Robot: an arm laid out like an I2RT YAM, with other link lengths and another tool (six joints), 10 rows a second.
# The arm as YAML. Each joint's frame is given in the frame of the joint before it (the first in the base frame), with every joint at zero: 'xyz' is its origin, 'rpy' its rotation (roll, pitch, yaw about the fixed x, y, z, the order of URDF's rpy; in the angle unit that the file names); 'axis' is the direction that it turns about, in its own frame. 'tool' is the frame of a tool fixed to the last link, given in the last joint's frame.
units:
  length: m
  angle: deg
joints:
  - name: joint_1
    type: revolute
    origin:
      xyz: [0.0, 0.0, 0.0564]
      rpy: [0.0, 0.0, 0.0]
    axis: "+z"
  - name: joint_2
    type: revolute
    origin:
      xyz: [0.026, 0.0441, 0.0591]
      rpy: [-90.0, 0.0, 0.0]
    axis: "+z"
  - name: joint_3
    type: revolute
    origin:
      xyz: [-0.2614, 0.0, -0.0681]
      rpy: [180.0, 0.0, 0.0]
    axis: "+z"
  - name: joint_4
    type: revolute
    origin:
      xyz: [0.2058, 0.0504, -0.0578]
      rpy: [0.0, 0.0, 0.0]
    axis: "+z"
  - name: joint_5
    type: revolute
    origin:
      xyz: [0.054, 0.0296, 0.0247]
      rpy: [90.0, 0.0, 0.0]
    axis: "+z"
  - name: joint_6
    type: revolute
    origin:
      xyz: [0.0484, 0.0, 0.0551]
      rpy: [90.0, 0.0, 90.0]
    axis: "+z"
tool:
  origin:
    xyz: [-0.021, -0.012, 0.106]
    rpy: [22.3, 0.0, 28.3]
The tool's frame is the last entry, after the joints.
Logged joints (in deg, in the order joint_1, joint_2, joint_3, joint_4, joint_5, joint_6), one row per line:
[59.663 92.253 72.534 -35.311 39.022 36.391]
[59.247 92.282 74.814 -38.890 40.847 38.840]
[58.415 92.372 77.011 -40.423 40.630 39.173]
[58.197 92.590 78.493 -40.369 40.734 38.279]
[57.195 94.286 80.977 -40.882 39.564 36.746]
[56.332 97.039 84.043 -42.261 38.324 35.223]
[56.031 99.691 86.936 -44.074 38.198 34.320]
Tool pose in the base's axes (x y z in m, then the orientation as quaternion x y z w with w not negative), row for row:
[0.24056 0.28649 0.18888 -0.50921 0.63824 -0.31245 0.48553]
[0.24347 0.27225 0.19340 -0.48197 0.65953 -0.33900 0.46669]
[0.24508 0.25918 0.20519 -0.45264 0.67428 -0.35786 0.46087]
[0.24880 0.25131 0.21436 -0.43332 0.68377 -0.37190 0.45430]
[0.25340 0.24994 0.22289 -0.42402 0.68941 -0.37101 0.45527]
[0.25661 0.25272 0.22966 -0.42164 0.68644 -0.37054 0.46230]
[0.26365 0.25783 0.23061 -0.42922 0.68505 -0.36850 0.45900]
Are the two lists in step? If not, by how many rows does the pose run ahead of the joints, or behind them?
The pose runs 2 rows behind the joints: the pose in row i belongs to the joints in row i - 2.
